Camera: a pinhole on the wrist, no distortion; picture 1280 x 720 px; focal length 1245.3 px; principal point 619.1 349.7 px. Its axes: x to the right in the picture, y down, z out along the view. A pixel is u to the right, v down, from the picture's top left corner.
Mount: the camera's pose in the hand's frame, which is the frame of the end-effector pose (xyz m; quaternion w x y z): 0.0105 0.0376 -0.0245 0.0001 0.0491 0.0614 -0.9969
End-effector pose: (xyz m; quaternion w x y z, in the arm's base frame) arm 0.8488 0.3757 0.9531 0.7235 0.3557 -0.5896 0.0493
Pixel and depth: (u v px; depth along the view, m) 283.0 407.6 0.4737
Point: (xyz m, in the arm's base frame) 0.5266 0.0524 1.0382
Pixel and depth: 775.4 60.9 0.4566
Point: 0.4236 0.2239 0.9337
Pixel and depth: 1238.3 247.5 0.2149
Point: 0.6525 0.3355 0.8719
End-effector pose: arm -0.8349 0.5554 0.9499 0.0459 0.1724 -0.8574 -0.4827
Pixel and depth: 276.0 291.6 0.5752
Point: -1.0756 0.9707 0.6362
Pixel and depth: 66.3 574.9 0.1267
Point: -0.9107 0.6204 0.8896
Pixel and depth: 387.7 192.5 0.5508
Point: -1.0308 0.9908 0.6923
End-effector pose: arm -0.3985 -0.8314 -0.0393 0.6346 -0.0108 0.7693 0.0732
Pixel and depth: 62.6 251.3 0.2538
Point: -0.1868 -0.7681 -0.1771
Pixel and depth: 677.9 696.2 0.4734
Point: 0.0432 -0.9314 -0.0763
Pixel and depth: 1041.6 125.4 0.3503
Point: -0.0676 -0.7448 0.0474
